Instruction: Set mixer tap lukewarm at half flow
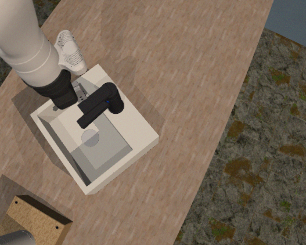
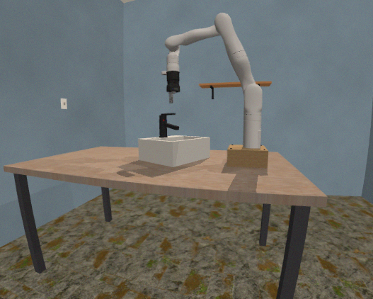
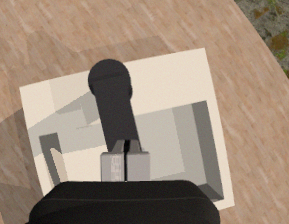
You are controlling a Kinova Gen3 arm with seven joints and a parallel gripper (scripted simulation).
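My hand is 2 cm short of the lever and 8 cm above it. From my hand the other things lie so: white sink basin: 5 cm behind, 2 cm to the left, 32 cm below; then black mixer tap: 5 cm ahead, 1 cm to the right, 13 cm below.
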